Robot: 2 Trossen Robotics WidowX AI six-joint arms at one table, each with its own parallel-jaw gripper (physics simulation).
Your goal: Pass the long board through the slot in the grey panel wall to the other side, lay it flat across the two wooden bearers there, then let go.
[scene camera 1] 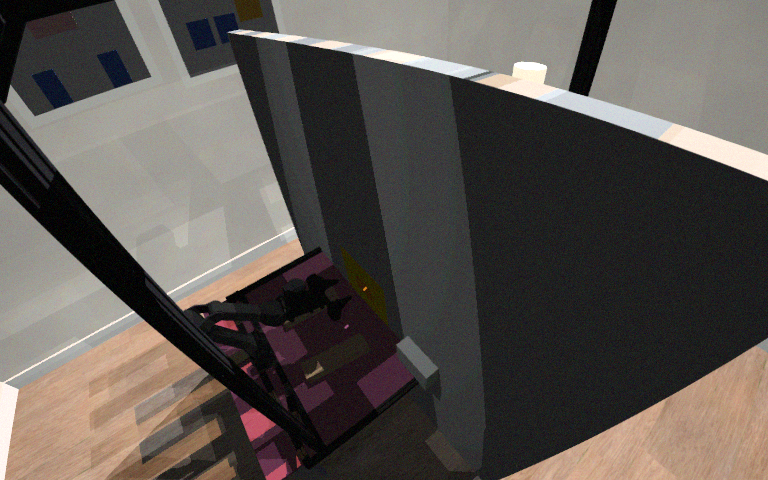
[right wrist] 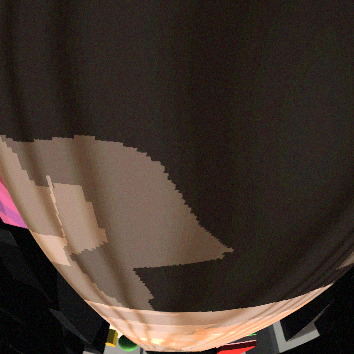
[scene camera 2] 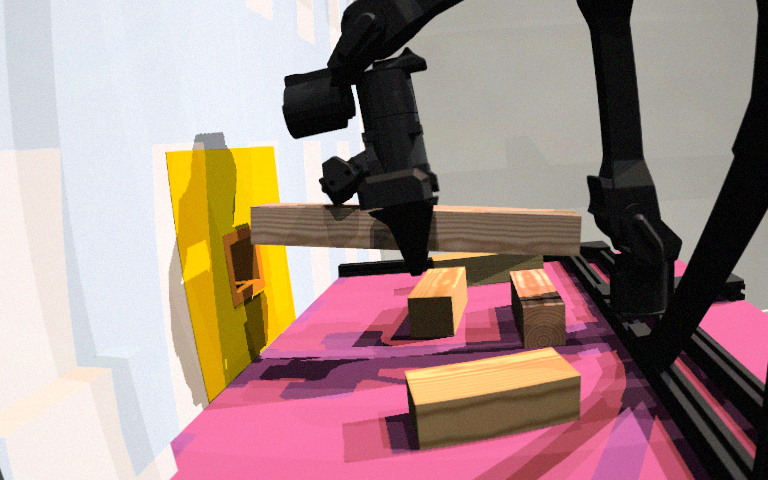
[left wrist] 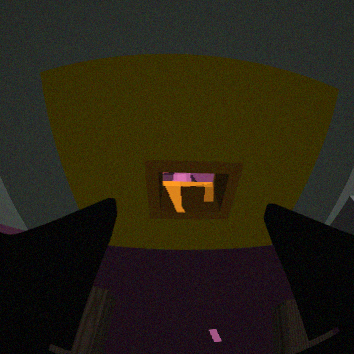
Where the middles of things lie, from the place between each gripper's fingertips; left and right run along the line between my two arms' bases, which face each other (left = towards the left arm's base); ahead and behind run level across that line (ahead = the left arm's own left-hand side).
Labels:
Now: right hand 22 cm to the right of the orange-framed slot (scene camera 2: 244, 264) and 2 cm below it. Also, from my right hand: grey block (scene camera 2: 106, 411) 32 cm behind, 23 cm to the left, 4 cm below.
The orange-framed slot lies 1 cm behind my left hand, 10 cm to the right of it and 5 cm below it. From my left hand the other things lie so: grey block: 33 cm behind, 9 cm to the right, 11 cm below.

